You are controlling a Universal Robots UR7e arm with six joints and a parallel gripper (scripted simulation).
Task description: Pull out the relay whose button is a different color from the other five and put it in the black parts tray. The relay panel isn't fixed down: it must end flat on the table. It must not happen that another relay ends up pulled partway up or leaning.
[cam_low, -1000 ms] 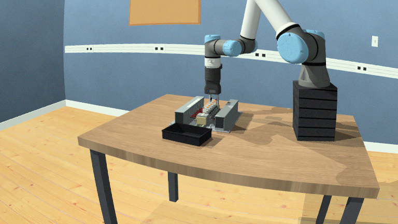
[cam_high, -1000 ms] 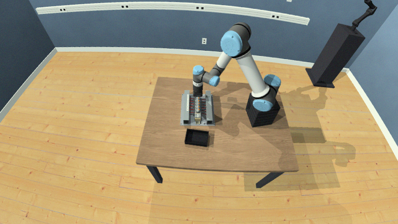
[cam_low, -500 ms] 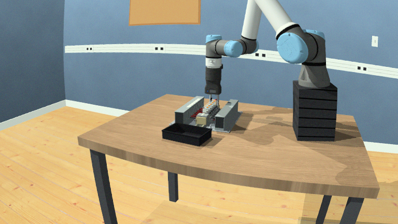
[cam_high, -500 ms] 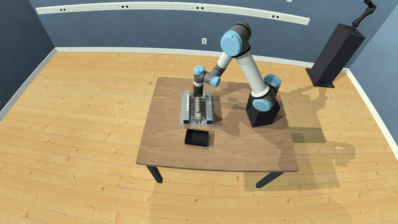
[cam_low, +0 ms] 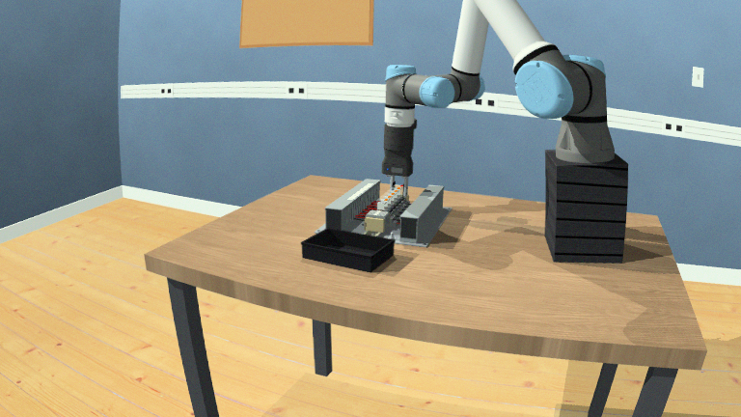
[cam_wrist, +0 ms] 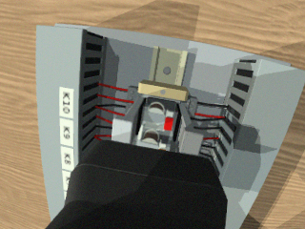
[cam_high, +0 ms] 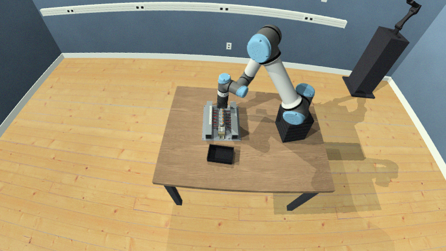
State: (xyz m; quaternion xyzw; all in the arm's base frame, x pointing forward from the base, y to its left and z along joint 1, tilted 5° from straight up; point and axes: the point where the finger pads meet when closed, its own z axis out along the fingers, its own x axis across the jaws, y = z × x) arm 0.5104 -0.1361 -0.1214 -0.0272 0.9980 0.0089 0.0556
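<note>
The relay is 1 cm below my hand. Round my hand: relay panel (9 cm to the left, 3 cm below); then black parts tray (1 cm behind, 36 cm to the left, 4 cm below).
</note>
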